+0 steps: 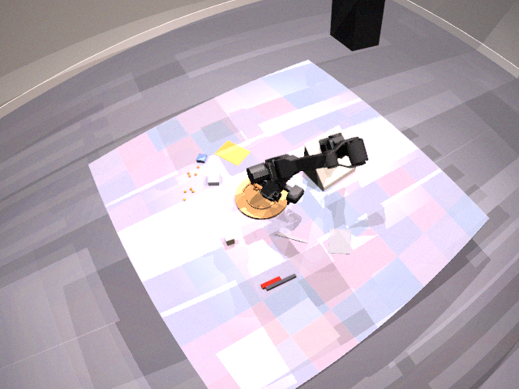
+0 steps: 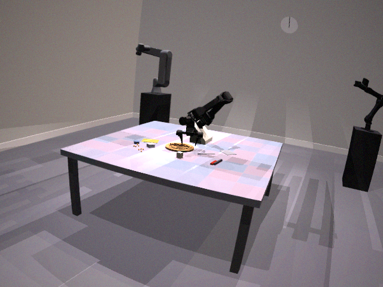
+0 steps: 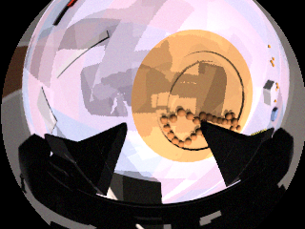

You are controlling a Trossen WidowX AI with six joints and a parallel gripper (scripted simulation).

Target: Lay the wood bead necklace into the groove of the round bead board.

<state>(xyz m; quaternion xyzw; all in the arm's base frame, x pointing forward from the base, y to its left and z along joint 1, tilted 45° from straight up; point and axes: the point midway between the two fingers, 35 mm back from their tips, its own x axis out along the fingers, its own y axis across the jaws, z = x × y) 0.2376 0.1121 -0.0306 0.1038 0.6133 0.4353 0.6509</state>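
Now: the round bead board 40 mm ahead of my gripper tip, 50 mm to the right of it and 10 mm below it. Round my gripper tip: cream cube (230 mm ahead, 70 mm to the left); white block (170 mm ahead, 200 mm to the right, 10 mm below); thin rod (30 mm ahead, 160 mm to the left, 20 mm below).
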